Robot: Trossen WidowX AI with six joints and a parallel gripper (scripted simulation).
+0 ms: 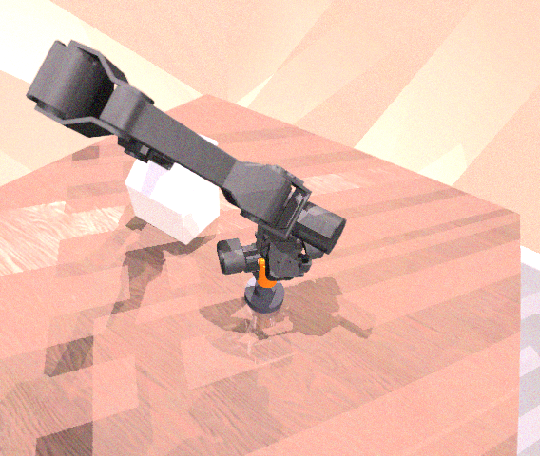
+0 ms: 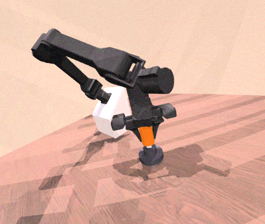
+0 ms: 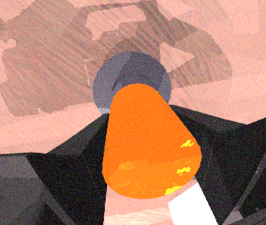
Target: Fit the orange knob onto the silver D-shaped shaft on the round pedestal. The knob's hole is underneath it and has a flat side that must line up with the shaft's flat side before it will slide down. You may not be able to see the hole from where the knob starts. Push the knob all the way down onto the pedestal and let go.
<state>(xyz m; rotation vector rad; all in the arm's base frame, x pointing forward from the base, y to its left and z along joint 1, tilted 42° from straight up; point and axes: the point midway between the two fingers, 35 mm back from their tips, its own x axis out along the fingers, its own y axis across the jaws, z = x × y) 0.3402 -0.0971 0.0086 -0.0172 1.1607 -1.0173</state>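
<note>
My gripper tip is now 3 cm below the orange knob. The rest, counted from my gripper tip: round pedestal 4 cm below.
</note>
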